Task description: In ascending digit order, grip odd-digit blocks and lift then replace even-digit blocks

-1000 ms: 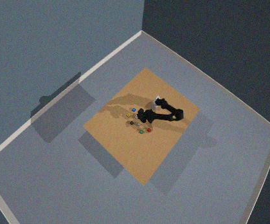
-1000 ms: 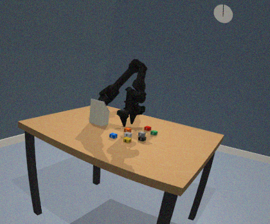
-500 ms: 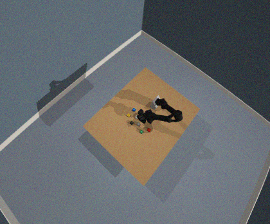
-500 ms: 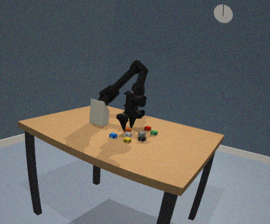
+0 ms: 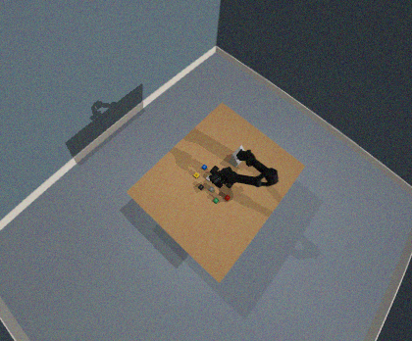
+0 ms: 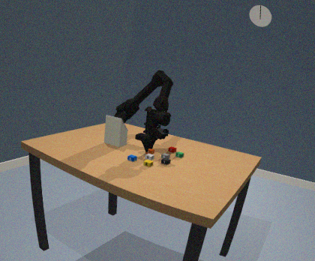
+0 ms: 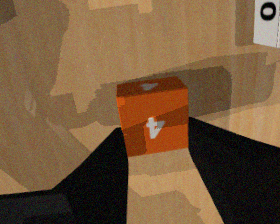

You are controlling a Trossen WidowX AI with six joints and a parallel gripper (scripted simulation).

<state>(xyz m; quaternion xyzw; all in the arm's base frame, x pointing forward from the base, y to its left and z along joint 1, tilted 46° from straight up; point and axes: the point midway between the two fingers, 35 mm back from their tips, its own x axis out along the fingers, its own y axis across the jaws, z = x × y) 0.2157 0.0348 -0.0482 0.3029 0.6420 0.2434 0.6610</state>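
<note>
Now: gripper tip 16 cm to the left of the blue block. Also, from my gripper tip: orange block 1 cm ahead; white block 5 cm ahead, 8 cm to the right; grey block 10 cm ahead, 1 cm to the right.
</note>
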